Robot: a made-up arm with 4 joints. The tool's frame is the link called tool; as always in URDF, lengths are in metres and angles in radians.
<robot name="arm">
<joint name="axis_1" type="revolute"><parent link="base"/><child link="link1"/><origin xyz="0 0 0.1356" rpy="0 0 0"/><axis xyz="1 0 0"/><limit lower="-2.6" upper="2.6"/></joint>
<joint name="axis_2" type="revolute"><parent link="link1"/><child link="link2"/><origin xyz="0.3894 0.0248 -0.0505" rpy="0 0 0"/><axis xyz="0 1 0"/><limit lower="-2.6" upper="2.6"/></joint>
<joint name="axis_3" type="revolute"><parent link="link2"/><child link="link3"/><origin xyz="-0.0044 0.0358 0.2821" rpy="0 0 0"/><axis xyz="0 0 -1"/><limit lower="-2.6" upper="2.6"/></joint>
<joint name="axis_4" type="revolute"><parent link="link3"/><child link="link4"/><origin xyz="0.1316 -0.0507 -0.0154" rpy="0 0 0"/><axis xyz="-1 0 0"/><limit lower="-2.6" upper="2.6"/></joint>
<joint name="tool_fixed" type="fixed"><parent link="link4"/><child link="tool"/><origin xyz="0.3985 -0.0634 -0.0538" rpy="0 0 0"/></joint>
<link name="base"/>
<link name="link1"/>
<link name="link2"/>
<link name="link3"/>
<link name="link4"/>
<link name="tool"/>
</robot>
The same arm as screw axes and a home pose.
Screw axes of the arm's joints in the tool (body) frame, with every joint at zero. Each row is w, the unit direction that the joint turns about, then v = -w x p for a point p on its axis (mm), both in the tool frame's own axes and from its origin. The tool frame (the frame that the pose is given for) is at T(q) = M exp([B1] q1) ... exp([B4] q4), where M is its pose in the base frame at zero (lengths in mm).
B1: w 1 0 0 v 0.0 -162.4 -53.5
B2: w 0 1 0 v 212.9 0.0 -525.7
B3: w 0 0 -1 v -114.1 -530.1 0.0
B4: w -1 0 0 v 0.0 -53.8 63.4
M: xyz 915.1 -53.5 298.0 (mm) rpy 0.0000 0.0000 0.0000 (rad, as in URDF)
Joint limits (rad, base to tool): -2.6000..2.6000 -2.6000..2.6000 -2.6000..2.6000 -2.6000..2.6000

